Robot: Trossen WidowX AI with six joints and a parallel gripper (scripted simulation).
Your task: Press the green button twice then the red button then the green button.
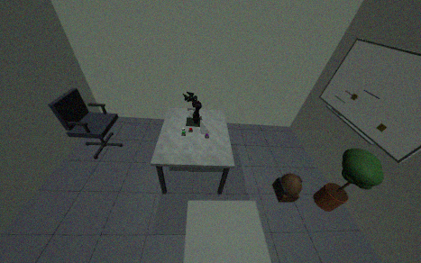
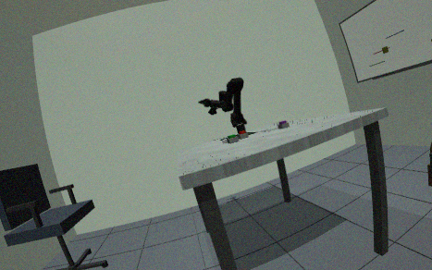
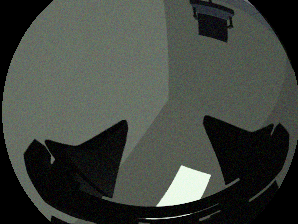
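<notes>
My gripper tip is now 530 mm short of the green button, 280 mm above it and 10 mm to the left of it. Also, from my gripper tip: red button (460 mm ahead, 280 mm below, 80 mm to the left).
</notes>
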